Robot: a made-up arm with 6 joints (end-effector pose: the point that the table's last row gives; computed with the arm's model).
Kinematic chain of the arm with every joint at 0, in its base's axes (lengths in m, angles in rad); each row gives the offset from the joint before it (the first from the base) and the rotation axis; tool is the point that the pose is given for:
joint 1: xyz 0 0 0.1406 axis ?
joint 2: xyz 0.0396 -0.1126 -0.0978 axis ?
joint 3: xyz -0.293 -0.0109 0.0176 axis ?
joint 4: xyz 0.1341 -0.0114 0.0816 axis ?
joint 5: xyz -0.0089 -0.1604 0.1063 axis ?
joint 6: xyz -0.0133 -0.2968 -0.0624 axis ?
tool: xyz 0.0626 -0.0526 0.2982
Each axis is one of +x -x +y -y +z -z.
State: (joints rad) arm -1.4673 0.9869 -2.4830 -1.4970 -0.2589 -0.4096
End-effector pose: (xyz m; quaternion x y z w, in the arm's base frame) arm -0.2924 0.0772 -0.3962 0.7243 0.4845 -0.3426 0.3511
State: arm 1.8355 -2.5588 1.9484 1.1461 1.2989 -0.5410
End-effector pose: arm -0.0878 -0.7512 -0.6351 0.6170 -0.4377 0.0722 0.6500
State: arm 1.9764 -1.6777 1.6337 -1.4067 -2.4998 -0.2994
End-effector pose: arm -0.3100 -0.6429 -0.2049 -0.3137 -0.9372 0.1457 0.0448
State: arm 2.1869 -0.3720 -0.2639 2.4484 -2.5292 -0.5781
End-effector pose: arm -0.1337 -0.2047 0.5971 -0.2633 -0.4450 0.1088 0.8490
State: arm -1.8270 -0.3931 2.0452 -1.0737 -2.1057 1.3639
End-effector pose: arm 0.2971 -0.2922 0.2758 0.0331 -0.1224 0.7811 0.6114
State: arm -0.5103 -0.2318 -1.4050 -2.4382 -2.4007 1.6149
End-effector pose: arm -0.3524 -0.1144 0.2202 -0.4337 -0.4212 0.2816 0.7451
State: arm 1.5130 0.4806 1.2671 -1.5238 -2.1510 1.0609
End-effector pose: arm -0.4343 -0.1303 0.4023 0.5700 0.5558 -0.6043 0.0319
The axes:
joint 1: +y
joint 2: -z
joint 3: -y
joint 4: -x
joint 5: +z
joint 6: +y

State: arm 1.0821 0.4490 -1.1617 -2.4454 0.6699 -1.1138
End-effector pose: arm -0.5622 0.4341 0.3435 -0.0799 -0.2638 -0.9006 0.3361
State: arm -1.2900 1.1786 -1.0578 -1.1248 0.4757 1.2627
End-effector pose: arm 0.5519 -0.0240 -0.2808 0.6640 -0.0579 0.4526 0.5924
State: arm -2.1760 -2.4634 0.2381 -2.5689 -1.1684 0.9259
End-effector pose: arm 0.3334 -0.5630 0.4464 -0.2639 0.6652 -0.1934 0.6711
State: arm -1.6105 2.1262 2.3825 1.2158 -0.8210 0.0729
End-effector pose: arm 0.5668 0.3766 0.6678 0.1563 -0.0036 0.7066 0.6901
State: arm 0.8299 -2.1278 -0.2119 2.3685 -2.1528 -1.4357
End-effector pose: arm 0.0007 -0.3372 -0.2976 0.2808 -0.8730 -0.3798 0.1212
